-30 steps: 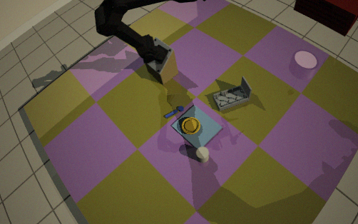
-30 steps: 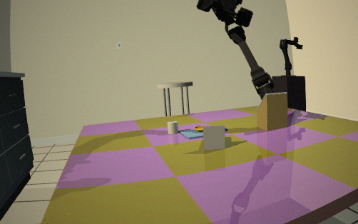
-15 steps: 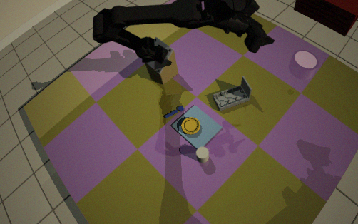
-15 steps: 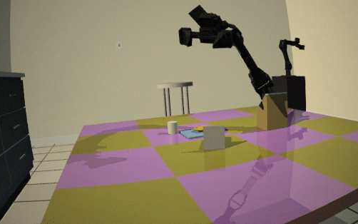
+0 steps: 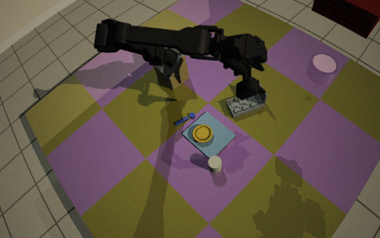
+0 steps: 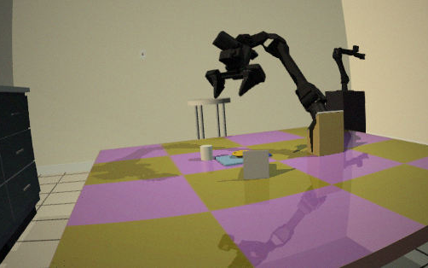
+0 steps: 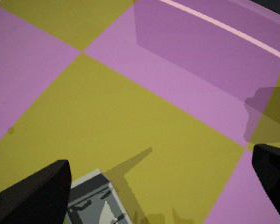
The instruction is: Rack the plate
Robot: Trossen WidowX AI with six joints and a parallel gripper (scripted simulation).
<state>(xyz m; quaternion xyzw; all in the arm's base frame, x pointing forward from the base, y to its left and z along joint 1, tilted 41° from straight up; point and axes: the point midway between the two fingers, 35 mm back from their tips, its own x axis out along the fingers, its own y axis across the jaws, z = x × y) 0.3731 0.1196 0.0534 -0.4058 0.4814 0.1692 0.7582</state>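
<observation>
Now: the yellow plate 21 cm below my gripper tip, 19 cm to the right of it and 10 cm behind it. From my gripper tip the other things lie so: light blue mat 23 cm below, 17 cm to the right, 9 cm behind; beige cup 24 cm to the right, 20 cm below, 2 cm ahead; grey dish rack 21 cm below, 7 cm behind, 2 cm to the left.
</observation>
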